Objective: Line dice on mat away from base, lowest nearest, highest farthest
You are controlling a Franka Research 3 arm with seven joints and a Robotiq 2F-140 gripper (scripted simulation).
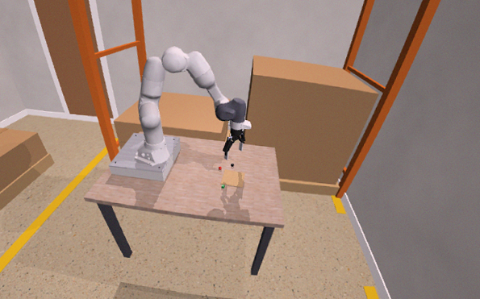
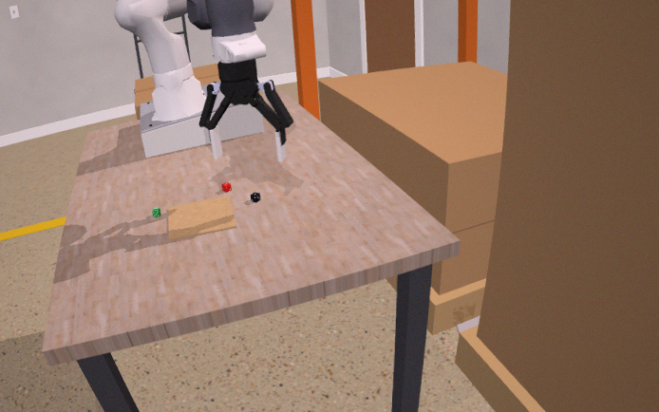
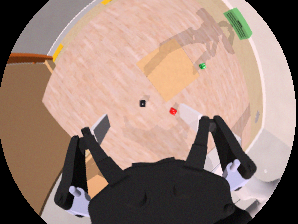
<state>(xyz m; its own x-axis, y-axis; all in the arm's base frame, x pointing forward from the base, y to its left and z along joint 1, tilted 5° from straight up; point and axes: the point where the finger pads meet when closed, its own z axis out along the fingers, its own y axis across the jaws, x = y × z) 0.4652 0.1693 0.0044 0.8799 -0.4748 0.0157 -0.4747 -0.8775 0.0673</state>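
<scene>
Right now my hand is 10 cm above the black die. Also, from my hand: green die: 22 cm to the right, 10 cm below, 1 cm behind; then tan mat: 12 cm to the right, 11 cm below, 4 cm ahead; then red die: 10 cm below, 7 cm behind, 6 cm to the right.
</scene>
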